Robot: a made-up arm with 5 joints.
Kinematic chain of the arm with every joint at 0, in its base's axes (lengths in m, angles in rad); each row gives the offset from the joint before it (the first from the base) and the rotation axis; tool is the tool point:
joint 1: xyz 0 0 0.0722 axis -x
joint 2: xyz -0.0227 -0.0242 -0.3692 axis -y
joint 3: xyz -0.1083 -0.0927 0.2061 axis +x
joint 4: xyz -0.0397 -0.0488 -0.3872 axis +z
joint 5: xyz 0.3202 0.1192 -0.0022 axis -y
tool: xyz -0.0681 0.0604 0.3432
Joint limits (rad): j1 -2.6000..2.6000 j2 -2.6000..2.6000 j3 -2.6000..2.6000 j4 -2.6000..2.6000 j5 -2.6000..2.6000
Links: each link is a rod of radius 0.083 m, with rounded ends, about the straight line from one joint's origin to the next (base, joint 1, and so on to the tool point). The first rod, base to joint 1, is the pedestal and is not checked.
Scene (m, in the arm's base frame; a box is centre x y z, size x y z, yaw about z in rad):
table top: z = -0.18
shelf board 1: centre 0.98 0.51 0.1 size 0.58 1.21 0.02 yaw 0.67
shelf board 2: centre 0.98 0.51 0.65 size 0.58 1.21 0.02 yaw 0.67
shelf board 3: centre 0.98 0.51 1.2 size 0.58 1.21 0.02 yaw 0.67
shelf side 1: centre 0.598 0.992 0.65 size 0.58 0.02 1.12 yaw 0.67
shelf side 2: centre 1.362 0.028 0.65 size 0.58 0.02 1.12 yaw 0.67
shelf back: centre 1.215 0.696 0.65 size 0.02 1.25 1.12 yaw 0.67
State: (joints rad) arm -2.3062 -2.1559 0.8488 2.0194 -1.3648
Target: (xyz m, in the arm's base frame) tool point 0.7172 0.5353 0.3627
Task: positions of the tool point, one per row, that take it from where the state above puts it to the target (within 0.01 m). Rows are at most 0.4 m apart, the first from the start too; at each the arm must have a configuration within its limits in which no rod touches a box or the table.
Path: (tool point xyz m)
1: 0.7125 0.1710 0.4889
2: 0.7172 0.5352 0.3627

